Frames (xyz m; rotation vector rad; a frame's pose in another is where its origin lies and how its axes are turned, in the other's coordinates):
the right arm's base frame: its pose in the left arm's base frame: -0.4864 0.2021 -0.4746 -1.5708 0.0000 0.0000
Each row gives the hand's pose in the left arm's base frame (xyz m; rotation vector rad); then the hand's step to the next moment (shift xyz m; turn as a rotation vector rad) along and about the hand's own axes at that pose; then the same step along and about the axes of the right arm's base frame.
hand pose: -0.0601 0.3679 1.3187 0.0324 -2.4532 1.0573
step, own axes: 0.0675 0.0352 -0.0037 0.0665 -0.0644 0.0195
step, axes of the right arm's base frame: -0.0657 -0.0069 0.0380 -0.0543 -0.0606 -0.0483
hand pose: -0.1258 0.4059 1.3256 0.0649 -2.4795 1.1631
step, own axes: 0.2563 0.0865 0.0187 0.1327 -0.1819 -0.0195
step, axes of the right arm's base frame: -0.2598 -0.0220 0.0745 -0.0777 -0.1933 -0.0876
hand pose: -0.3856 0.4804 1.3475 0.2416 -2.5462 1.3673
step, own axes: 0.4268 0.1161 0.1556 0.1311 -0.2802 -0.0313
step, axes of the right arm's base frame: -0.4590 0.0527 -0.0798 -0.0494 -0.2774 -0.1316
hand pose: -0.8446 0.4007 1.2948 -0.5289 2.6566 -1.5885
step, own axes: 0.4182 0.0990 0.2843 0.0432 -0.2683 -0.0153
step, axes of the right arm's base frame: -0.3738 0.1528 -0.3200 0.0329 -0.2445 -0.1150
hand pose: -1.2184 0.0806 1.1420 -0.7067 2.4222 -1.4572
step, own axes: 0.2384 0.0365 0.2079 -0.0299 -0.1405 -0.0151
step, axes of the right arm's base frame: -0.1261 0.1195 -0.2668 0.0593 -0.1287 -0.0280
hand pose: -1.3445 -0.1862 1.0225 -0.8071 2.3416 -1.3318
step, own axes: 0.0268 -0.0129 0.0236 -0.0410 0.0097 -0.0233
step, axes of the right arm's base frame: -0.0044 0.0011 -0.0377 0.0168 -0.0037 0.0450
